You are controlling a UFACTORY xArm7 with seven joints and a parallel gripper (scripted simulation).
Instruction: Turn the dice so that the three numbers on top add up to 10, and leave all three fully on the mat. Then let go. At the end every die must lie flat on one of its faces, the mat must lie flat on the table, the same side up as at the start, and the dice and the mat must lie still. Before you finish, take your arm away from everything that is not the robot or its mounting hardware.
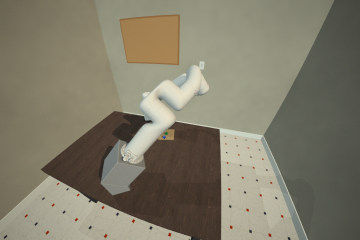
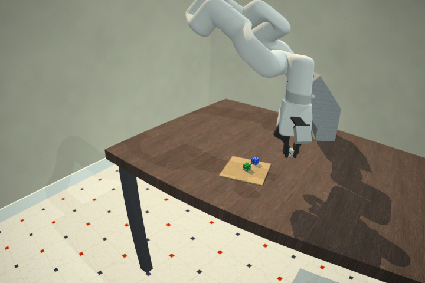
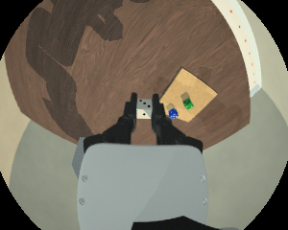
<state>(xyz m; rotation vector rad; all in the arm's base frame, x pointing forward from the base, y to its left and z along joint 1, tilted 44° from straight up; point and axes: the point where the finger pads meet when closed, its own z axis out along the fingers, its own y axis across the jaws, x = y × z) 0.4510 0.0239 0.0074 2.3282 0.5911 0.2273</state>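
My gripper is now 10 mm past the white die and 10 mm above it. From my hand the other things lie so: green die: 20 mm behind, 140 mm to the right, 100 mm below; then tan mat: 20 mm behind, 140 mm to the right, 110 mm below; then blue die: 70 mm behind, 120 mm to the right, 100 mm below.
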